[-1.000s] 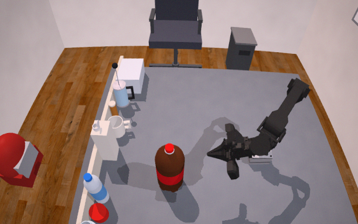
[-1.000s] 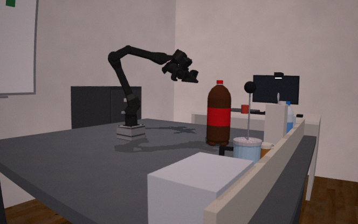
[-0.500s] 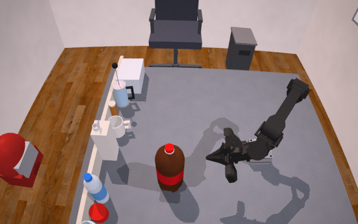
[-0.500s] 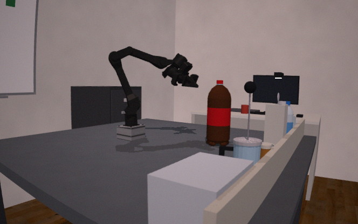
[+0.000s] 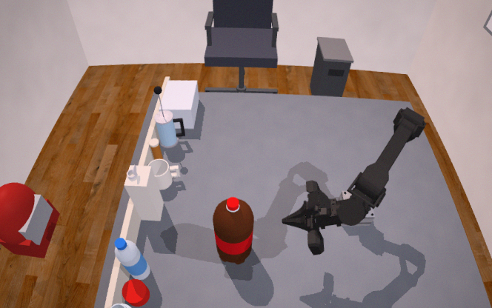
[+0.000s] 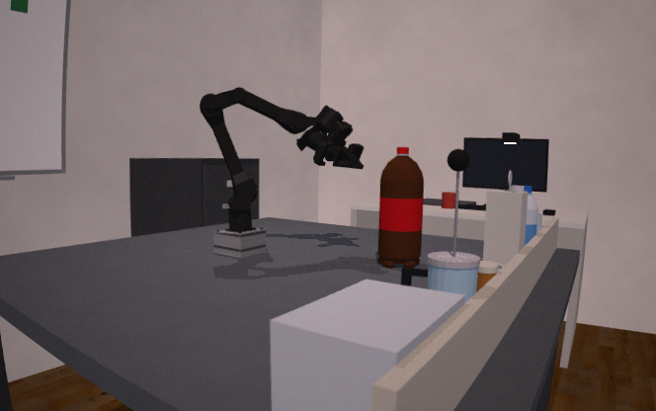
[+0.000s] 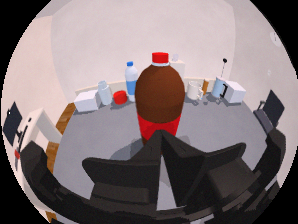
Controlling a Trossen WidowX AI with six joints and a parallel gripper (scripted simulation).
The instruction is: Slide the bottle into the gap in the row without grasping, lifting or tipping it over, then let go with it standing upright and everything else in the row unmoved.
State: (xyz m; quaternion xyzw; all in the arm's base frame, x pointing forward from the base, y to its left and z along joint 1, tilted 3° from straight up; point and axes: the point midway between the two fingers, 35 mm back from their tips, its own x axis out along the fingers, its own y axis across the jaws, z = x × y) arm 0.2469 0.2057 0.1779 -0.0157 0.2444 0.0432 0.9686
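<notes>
The brown cola bottle is 160 mm ahead of my hand and 110 mm below it. The rest, counted from my hand: red cup: 420 mm ahead, 240 mm below, 220 mm to the left; low beige rail: 520 mm ahead, 210 mm below, 80 mm to the right; water bottle: 440 mm ahead, 160 mm below, 140 mm to the left.
</notes>
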